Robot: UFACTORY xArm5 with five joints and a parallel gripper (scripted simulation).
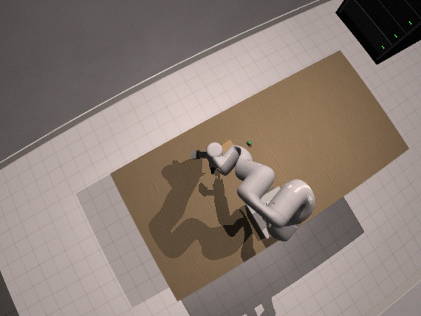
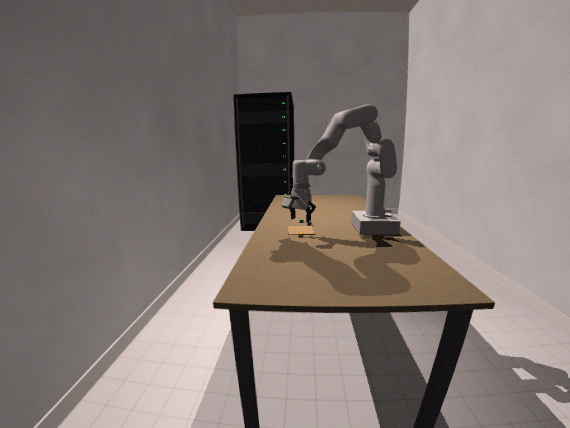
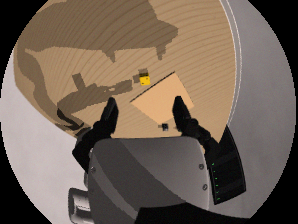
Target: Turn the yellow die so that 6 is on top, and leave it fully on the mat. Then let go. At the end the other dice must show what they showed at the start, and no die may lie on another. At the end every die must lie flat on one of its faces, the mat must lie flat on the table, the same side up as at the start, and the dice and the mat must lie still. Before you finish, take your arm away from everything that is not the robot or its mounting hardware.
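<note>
My gripper is now 9 cm above the yellow die. Round my hand: green die (26 cm to the right, 9 cm below, 4 cm behind); black die (20 cm to the right, 9 cm below, 8 cm behind); tan mat (10 cm to the right, 10 cm below, 1 cm behind).
</note>
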